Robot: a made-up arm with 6 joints.
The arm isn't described. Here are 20 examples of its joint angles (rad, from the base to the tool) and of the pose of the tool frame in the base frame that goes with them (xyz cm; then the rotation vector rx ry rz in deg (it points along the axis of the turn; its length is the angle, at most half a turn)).
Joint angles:
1: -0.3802 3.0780 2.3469 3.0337 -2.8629 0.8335
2: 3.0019 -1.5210 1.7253 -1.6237 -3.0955 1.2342
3: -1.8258 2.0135 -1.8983 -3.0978 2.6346 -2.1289
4: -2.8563 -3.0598 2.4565 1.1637 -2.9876 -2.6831
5: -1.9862 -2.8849 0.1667 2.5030 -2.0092 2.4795
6: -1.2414 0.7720 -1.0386 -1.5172 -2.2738 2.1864
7: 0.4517 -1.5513 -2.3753 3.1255 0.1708 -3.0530
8: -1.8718 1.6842 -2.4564 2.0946 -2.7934 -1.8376
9: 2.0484 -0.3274 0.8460 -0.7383 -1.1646 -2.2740
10: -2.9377 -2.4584 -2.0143 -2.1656 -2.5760 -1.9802
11: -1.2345 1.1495 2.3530 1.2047 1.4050 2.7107
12: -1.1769 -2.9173 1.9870 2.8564 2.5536 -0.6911
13: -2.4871 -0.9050 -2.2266 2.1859 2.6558 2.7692
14: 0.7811 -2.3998 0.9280 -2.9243 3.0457 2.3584
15: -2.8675 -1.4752 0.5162 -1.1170 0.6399 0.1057
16: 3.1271 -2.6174 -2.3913 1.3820 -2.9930 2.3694
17: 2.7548 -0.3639 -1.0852 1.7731 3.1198 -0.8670
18: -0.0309 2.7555 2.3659 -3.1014 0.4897 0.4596
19: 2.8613 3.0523 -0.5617 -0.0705 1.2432 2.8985
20: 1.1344 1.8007 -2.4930 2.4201 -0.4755 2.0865
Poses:
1: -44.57 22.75 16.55 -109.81 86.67 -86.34
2: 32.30 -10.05 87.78 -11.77 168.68 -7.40
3: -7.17 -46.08 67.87 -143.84 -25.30 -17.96
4: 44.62 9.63 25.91 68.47 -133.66 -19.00
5: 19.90 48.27 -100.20 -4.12 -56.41 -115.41
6: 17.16 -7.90 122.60 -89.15 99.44 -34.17
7: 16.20 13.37 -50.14 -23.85 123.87 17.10
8: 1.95 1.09 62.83 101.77 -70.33 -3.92
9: -20.55 13.53 140.74 47.73 -7.08 -40.82
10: -37.77 -18.05 -43.50 128.14 -31.28 120.35
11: 17.91 -4.23 -44.21 -37.51 85.09 28.43
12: -22.10 70.69 7.19 158.24 -57.44 30.70
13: 33.81 14.21 -29.08 18.41 27.16 -106.46
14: -77.49 -70.22 -14.68 -78.14 64.36 -10.13
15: 117.29 34.26 75.11 16.34 62.29 142.50
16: -45.01 -2.61 -5.52 -107.16 51.28 -75.82
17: 80.25 -38.27 68.39 -40.97 -88.24 5.95
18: -69.91 6.88 2.50 116.26 -30.22 -107.60
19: -47.84 9.44 -109.26 -0.43 146.21 -7.31
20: -5.56 -8.48 78.53 20.94 14.79 -30.09
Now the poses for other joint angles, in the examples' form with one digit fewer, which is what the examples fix.
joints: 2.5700 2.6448 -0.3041 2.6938 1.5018 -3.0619
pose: -81.7 40.8 -78.9 -73.2 -11.7 145.8
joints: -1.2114 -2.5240 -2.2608 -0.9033 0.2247 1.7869
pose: 26.2 -61.6 -19.2 85.8 39.9 -22.1
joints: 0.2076 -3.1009 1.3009 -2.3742 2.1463 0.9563
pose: -73.8 -17.3 -57.7 137.8 -42.5 85.3
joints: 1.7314 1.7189 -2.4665 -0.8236 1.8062 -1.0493
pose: 3.5 -1.4 72.2 -47.8 56.9 19.2
